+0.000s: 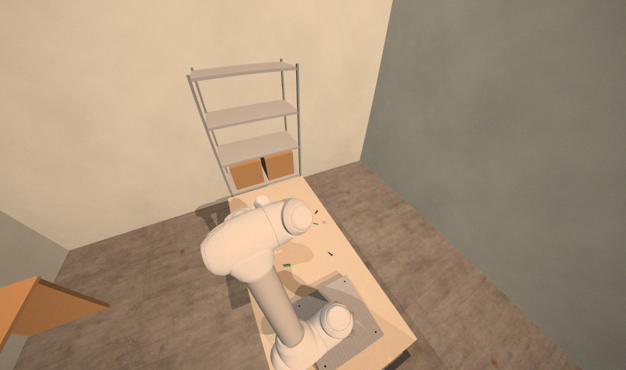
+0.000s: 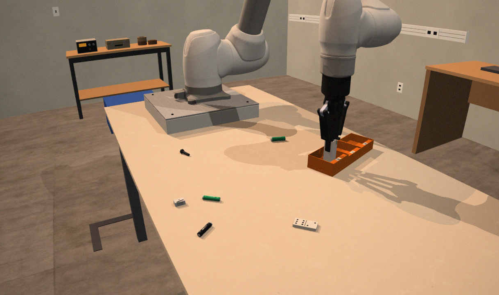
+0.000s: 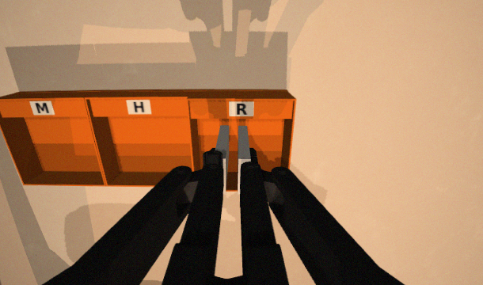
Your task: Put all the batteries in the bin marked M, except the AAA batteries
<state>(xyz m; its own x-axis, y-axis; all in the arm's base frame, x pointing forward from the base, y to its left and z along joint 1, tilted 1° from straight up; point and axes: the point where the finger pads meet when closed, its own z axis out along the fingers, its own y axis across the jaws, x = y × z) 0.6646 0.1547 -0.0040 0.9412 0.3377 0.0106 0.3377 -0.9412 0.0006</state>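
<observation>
Now: hand 7 cm to the right of the orange three-compartment tray, 3 cm past it and 3 cm above it. The rest, counted from my hand: black battery 41 cm to the right, 13 cm ahead, 4 cm below; then white domino 22 cm to the right, 20 cm ahead, 4 cm below; then green battery 23 cm behind, 4 cm to the right, 4 cm below.
</observation>
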